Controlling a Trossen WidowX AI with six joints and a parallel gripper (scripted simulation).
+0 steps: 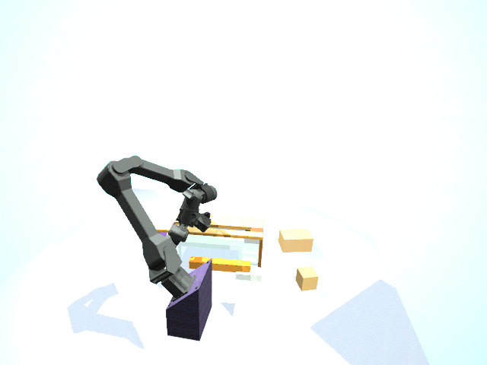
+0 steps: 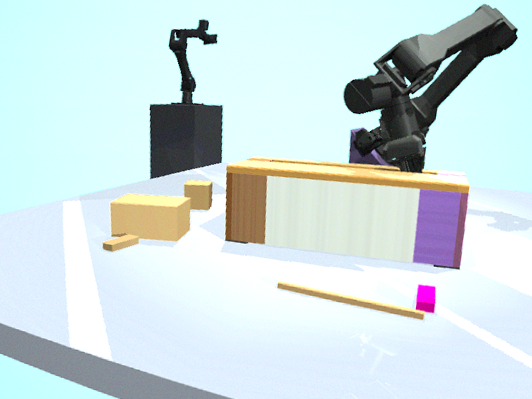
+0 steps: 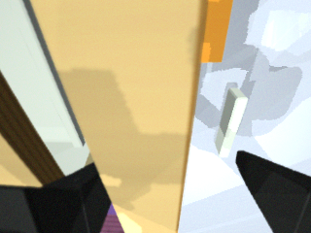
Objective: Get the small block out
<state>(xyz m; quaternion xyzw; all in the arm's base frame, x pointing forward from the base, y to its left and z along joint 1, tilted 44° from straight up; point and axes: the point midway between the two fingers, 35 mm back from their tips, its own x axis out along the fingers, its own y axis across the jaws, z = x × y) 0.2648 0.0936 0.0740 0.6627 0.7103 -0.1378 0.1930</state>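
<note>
Right now my gripper tip is 5 cm short of the tan block and 2 cm to the right of it. From my gripper tip the other things lie so: orange bar: 16 cm to the right, 7 cm below; then thin wooden stick: 34 cm ahead, 9 cm below, 3 cm to the right; then box: 11 cm to the right, 5 cm ahead, 3 cm below.
</note>
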